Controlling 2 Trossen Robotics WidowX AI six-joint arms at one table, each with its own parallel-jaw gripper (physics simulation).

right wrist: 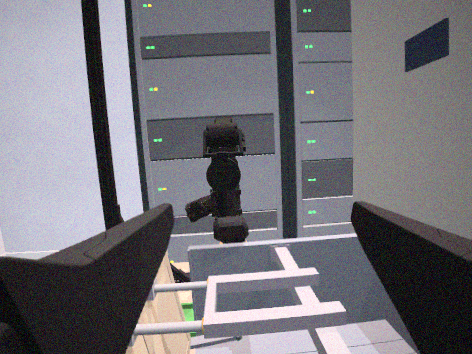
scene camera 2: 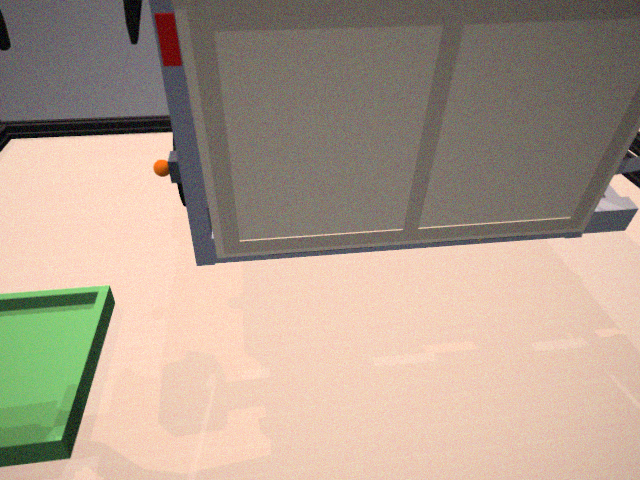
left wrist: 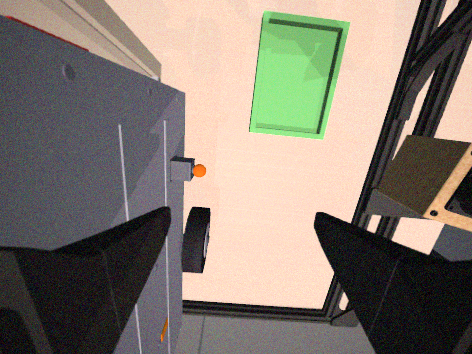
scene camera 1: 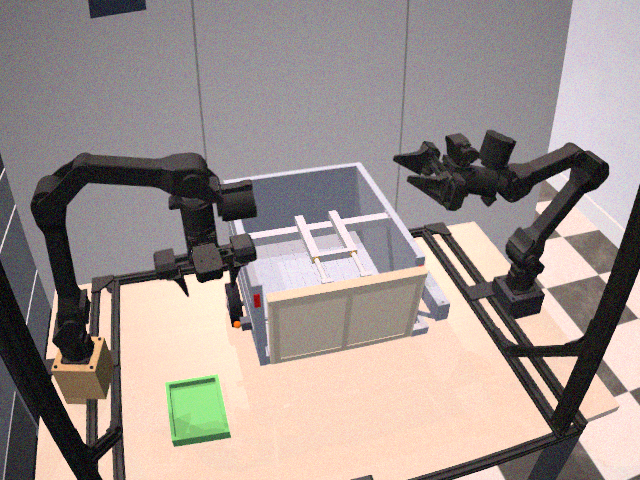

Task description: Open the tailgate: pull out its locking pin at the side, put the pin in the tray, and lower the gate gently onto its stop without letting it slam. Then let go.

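Seen in the pictures: left gripper, between the fingertips: [scene camera 2: 72, 46] [left wrist: 243, 216] [scene camera 1: 210, 291]; right gripper, between the fingertips: [right wrist: 261, 211] [scene camera 1: 400, 167]; left arm's base, origin of its link: [scene camera 1: 77, 353]; right arm's base, origin of its link: [scene camera 1: 519, 285].
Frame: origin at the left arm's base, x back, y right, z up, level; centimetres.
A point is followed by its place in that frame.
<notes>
The beige tailgate [scene camera 1: 381, 315] {x -61.9, y -0.5, z 7.7 cm} [scene camera 2: 325, 134] {x -48.5, y 2.3, z 8.8 cm} stands upright across the near end of the grey truck bed. The locking pin's orange ball [scene camera 1: 236, 324] {x -33.7, y -6.6, z 1.3 cm} [scene camera 2: 161, 167] {x -34.0, y -6.5, z 1.2 cm} [left wrist: 199, 170] {x -33.7, y -6.8, z 1.5 cm} sticks out of a small grey block [scene camera 2: 173, 166] {x -35.2, y -6.2, z 1.5 cm} [left wrist: 181, 169] {x -35.5, y -7.1, z 1.9 cm} low on the bed's left side. The green tray [scene camera 1: 196, 410] {x -24.6, y 6.8, z -10.1 cm} [scene camera 2: 41, 351] {x -25.7, y 4.8, z -10.1 cm} [left wrist: 295, 75] {x -24.8, y 7.7, z -10.1 cm} lies on the table at front left and holds no pin. My left gripper [scene camera 1: 209, 290] {x -29.6, y -5.5, z 11.4 cm} [scene camera 2: 69, 45] {x -29.6, y -5.5, z 11.4 cm} [left wrist: 243, 216] {x -29.6, y -5.5, z 11.4 cm} is open and empty, pointing down beside the bed's left wall, above and behind the ball. My right gripper [scene camera 1: 402, 168] {x -66.2, y -14.5, z 31.5 cm} [right wrist: 261, 211] {x -66.2, y -14.5, z 31.5 cm} is open and empty, high over the bed's right side.
A black wheel [scene camera 1: 233, 301] {x -32.2, y -17.3, z -1.8 cm} [left wrist: 196, 240] {x -32.0, y -17.8, z -1.4 cm} sits behind the pin block. White bars [scene camera 1: 334, 253] {x -53.4, y -7.3, z 17.8 cm} [right wrist: 270, 317] {x -56.3, y -14.5, z 17.9 cm} lie inside the bed, with two rods reaching to the tailgate. A grey bar [scene camera 1: 435, 298] {x -72.0, y -0.3, z 11.4 cm} stands out at the bed's right. Black rails [scene camera 1: 116, 361] {x -5.5, y -5.6, z -8.5 cm} border the table.
</notes>
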